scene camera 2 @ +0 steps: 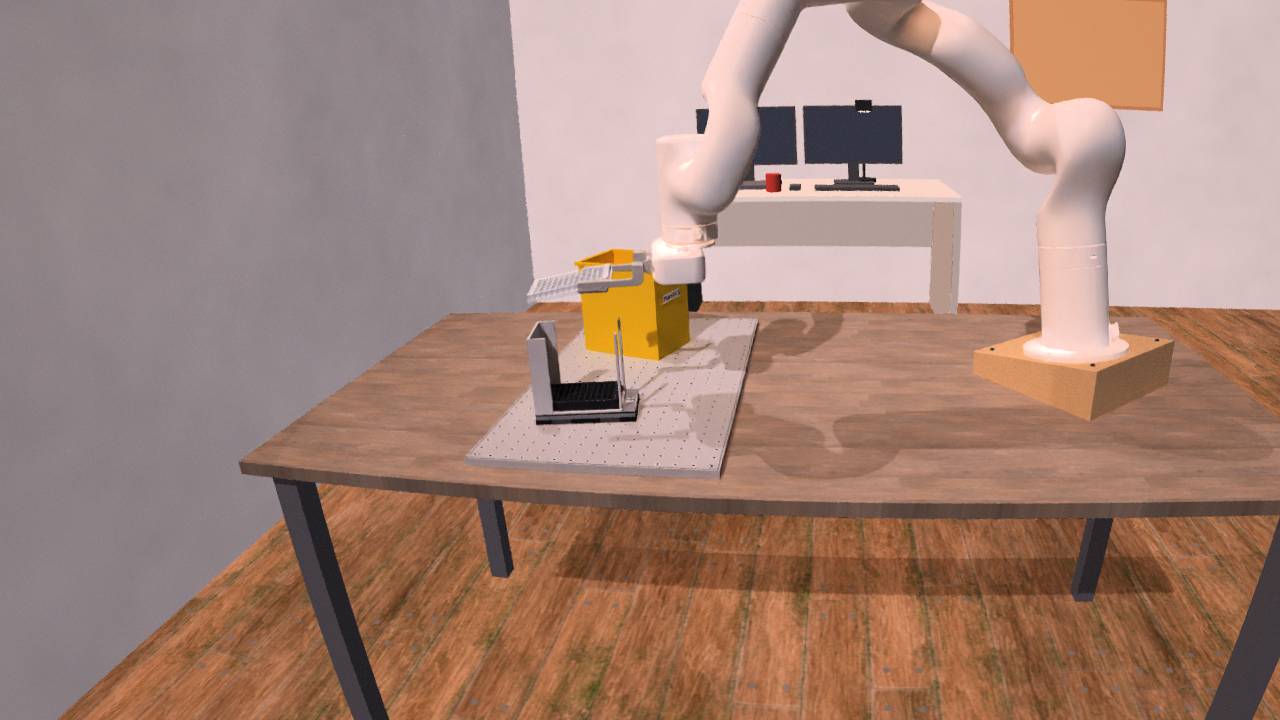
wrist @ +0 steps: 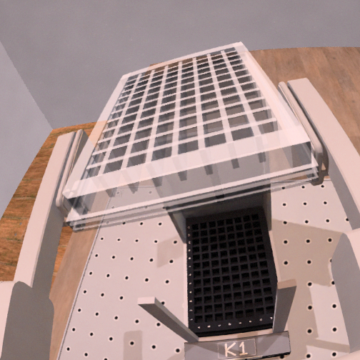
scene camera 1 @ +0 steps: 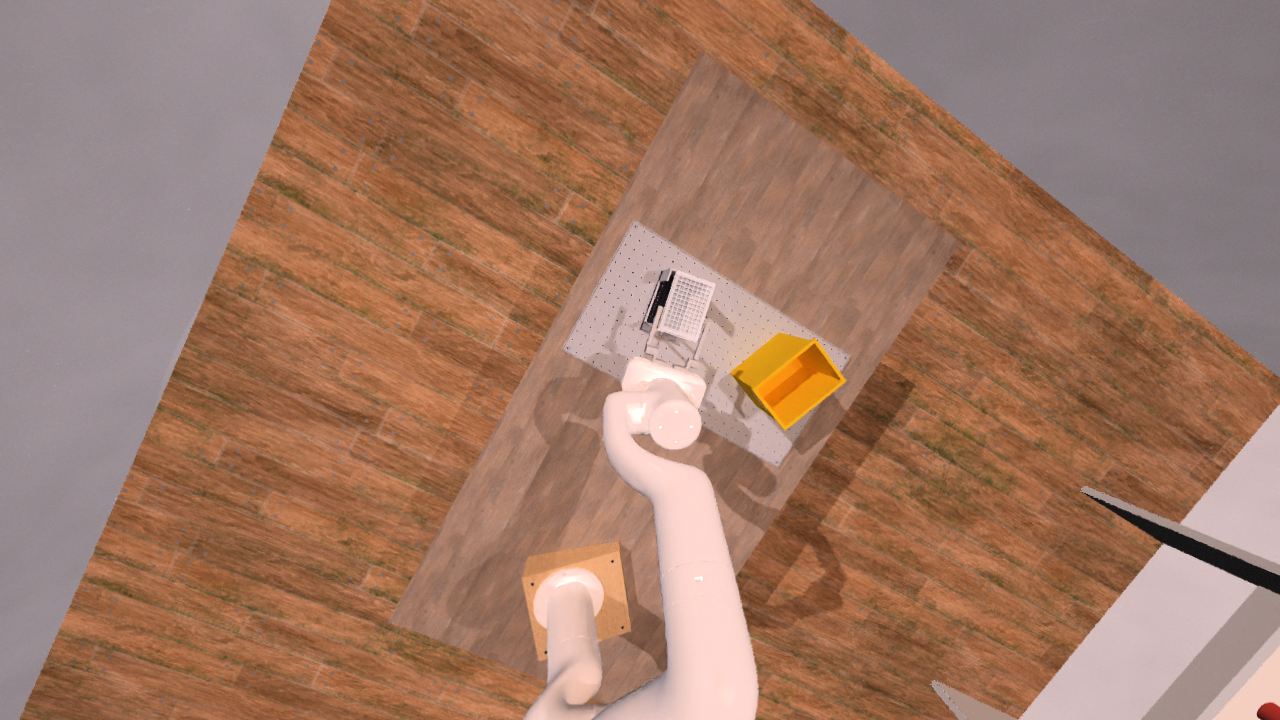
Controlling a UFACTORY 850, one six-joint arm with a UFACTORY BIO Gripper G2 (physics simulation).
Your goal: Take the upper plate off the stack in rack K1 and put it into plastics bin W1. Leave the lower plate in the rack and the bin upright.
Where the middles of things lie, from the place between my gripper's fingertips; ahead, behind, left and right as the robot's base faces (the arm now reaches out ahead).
Scene:
My hand is 10 mm short of the clear gridded plate [scene camera 1: 689, 297]. The rest, counted from my hand: black gridded plate [scene camera 2: 602, 395]: 190 mm below, 10 mm to the left, 10 mm ahead; yellow plastics bin W1 [scene camera 2: 654, 318]: 320 mm to the right, 130 mm below, 30 mm ahead.

